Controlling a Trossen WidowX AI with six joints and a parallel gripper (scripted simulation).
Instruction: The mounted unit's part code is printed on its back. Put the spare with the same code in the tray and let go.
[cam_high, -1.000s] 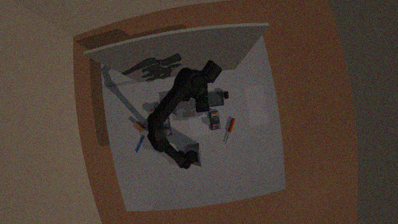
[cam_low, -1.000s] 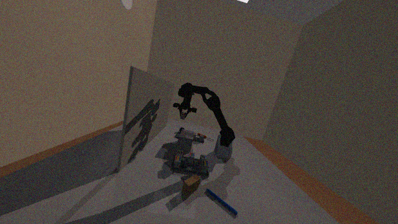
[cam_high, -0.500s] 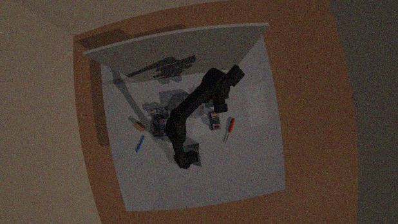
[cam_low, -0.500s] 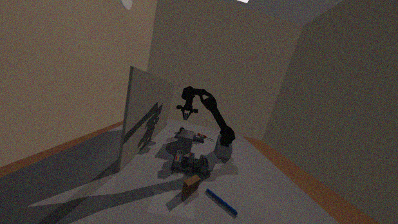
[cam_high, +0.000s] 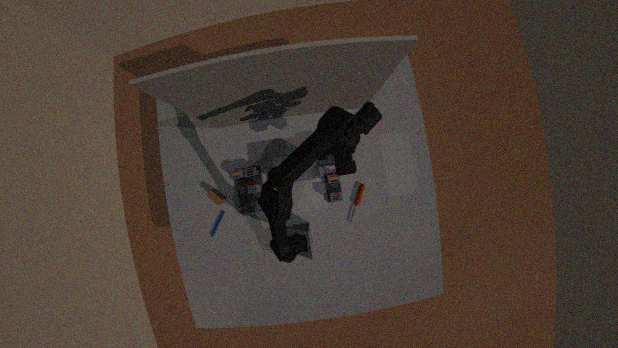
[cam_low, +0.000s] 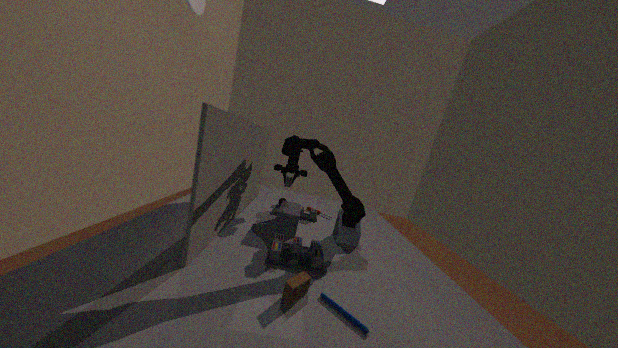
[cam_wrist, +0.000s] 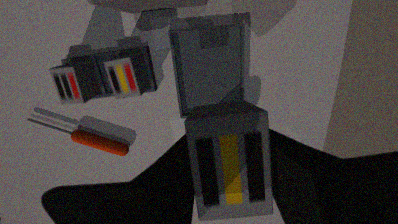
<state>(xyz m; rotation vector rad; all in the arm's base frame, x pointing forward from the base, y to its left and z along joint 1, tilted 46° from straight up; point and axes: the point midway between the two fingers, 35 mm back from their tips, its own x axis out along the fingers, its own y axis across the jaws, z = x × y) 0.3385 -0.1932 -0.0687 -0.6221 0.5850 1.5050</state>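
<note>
My gripper tip is 1 cm short of the black puck, 8 cm to the left of it and 14 cm above it. Also, from my gripper tip: dark spare 3 cm above; then white wall panel 20 cm ahead, 17 cm to the left, 6 cm above; then brown block 11 cm behind, 54 cm to the left, 14 cm below.
</note>
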